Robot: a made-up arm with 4 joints.
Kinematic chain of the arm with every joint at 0, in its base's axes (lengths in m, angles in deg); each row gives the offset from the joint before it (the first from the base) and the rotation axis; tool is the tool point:
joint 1: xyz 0 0 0.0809 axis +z
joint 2: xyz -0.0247 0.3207 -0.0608 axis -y
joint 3: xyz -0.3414 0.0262 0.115 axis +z
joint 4: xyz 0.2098 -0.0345 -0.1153 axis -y
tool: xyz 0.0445 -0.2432 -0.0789
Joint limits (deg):
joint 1: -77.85..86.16
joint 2: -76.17..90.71
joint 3: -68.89..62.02
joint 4: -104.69..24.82
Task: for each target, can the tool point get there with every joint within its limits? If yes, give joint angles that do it. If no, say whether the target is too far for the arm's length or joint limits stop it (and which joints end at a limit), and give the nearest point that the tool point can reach.
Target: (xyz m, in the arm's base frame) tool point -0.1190 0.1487 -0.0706
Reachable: yes | joints 21.84 0.02 24.22 -25.46
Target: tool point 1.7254 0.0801 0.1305
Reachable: no: too far | nearest point 0.4640 0.0628 0.0418 | short by 1.265 m
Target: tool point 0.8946 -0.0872 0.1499
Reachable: no: joint limits stop it (at a limit: joint 1, joint 3, joint 4) | nearest point 0.4636 0.0644 0.0459 | short by 0.469 m
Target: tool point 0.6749 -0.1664 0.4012
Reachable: no: joint limits stop it (at a limit: joint 1, joint 2, joint 3) | nearest point 0.4586 0.0623 0.0548 | short by 0.468 m
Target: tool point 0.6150 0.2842 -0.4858
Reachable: no: joint limits stop it (at a limit: joint 3) | nearest point 0.4057 0.1875 -0.0599 | short by 0.484 m
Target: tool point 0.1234 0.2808 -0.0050
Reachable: yes | joints -12.26 60.48 42.29 -12.32
